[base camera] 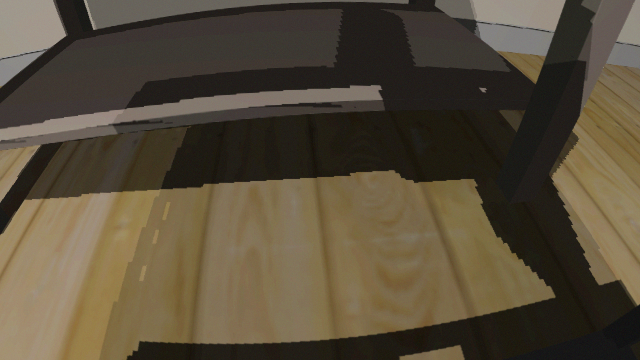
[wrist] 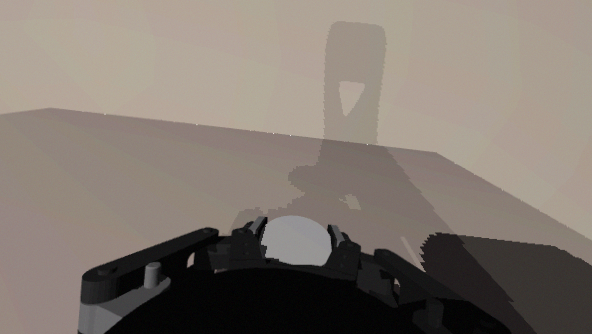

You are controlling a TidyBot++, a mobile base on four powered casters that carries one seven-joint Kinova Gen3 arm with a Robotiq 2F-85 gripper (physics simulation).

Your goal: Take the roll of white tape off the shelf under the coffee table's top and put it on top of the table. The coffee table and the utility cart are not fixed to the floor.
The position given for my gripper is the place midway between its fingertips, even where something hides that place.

my gripper: wrist 296,232; not seen in the base camera view (out of frame)
coffee table: base camera 179,70; wrist 90,188
